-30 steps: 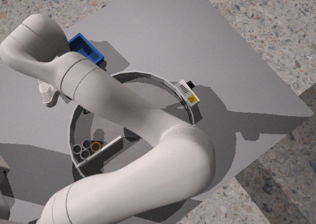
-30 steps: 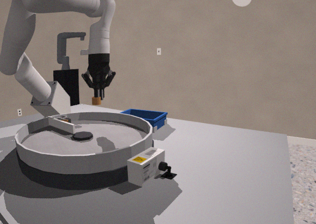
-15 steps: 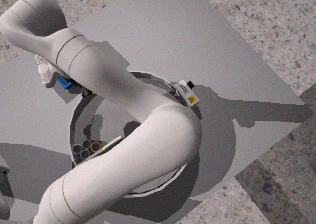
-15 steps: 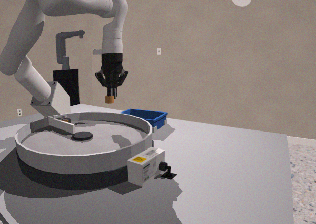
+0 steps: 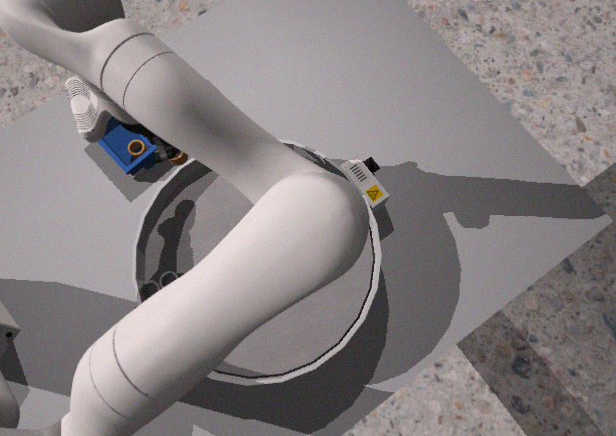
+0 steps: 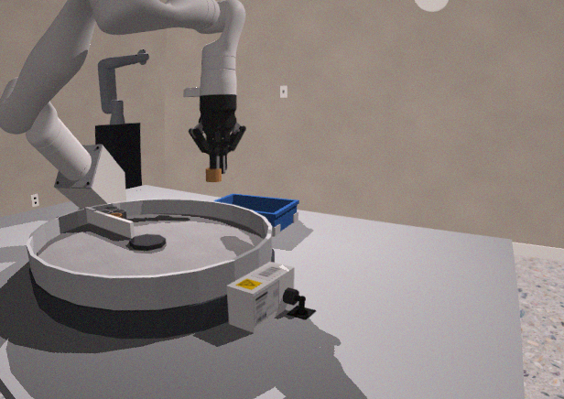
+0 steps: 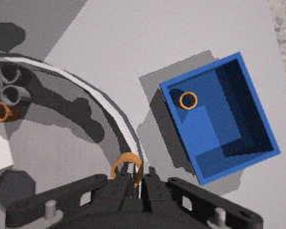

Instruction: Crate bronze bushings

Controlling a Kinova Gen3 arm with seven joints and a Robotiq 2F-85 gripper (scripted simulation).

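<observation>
My gripper is now 1 cm past the blue crate, 15 cm to the right of it and 14 cm above it. The rest, counted from my hand: round turning table (21 cm to the right, 11 cm below).
</observation>
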